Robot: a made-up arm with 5 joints.
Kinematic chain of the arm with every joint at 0, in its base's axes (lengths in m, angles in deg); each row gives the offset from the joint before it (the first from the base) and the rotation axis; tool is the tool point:
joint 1: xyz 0 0 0.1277 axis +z
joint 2: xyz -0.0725 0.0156 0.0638 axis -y
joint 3: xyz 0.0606 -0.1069 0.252 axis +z
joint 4: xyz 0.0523 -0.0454 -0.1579 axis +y
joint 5: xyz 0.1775 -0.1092 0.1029 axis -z
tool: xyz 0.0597 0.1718 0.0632
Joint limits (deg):
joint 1: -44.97..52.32
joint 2: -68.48..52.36
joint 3: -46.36..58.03
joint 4: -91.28..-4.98
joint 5: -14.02..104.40
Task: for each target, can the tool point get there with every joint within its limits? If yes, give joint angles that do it. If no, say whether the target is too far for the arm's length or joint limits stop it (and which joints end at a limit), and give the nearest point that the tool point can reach.
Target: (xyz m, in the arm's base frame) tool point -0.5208 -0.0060 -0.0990
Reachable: no: joint limits stop it (at a limit: joint 2, joint 3, joint 4, joint 5) | nearest point -0.5609 -0.0065 0.2832 | short by 0.384 m
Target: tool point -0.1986 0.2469 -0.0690
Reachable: no: joint limits stop it (at a limit: joint 1, joint 2, joint 3, joint 4) | nearest point 0.0344 0.3553 0.0256 | short by 0.274 m
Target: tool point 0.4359 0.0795 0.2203
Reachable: yes | joints 15.38 -58.63 39.54 -45.37 45.15
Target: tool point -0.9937 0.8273 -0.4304
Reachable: no: too far | nearest point -0.5030 0.2484 0.2832 | short by 1.042 m
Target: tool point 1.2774 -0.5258 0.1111
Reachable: no: too far | nearest point 0.5405 -0.2225 0.1526 | short by 0.798 m
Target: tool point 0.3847 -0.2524 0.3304
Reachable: yes | joints -10.83 -53.27 13.49 -57.48 57.07
